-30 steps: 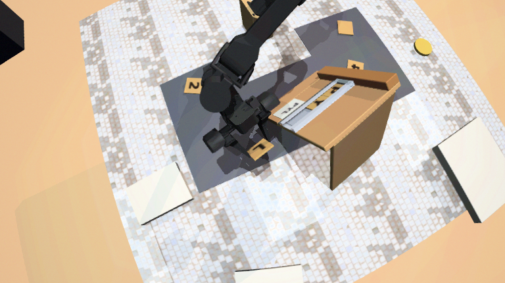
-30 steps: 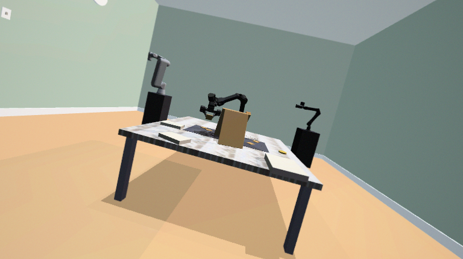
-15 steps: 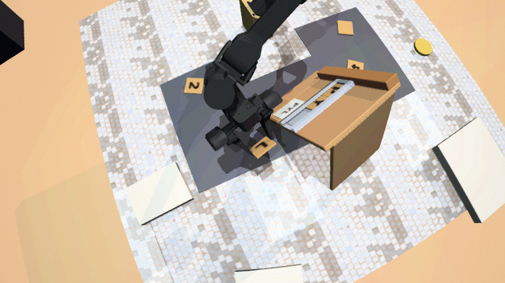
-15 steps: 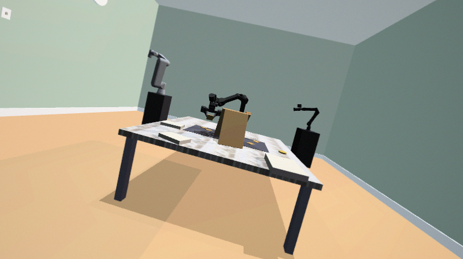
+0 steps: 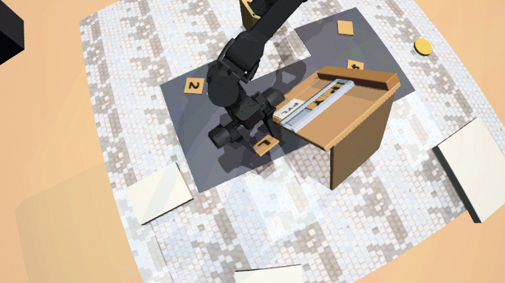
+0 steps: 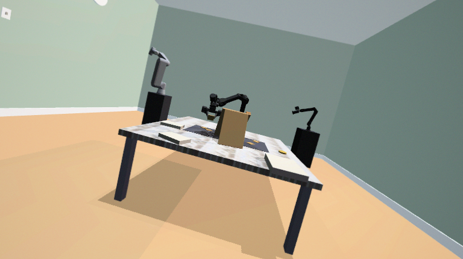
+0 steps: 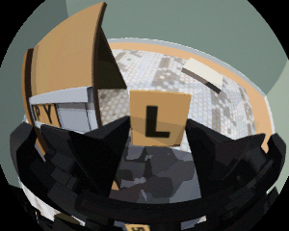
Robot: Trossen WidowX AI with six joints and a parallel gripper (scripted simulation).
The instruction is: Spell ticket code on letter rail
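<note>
Now: the Y tile 40 mm behind my gripper tip and 170 mm to the left of it. The rest, counted from my gripper tip: white ticket (80 mm behind, 110 mm to the left, 70 mm below); L tile (right at my gripper tip); P tile (50 mm behind, 220 mm to the left).
</note>
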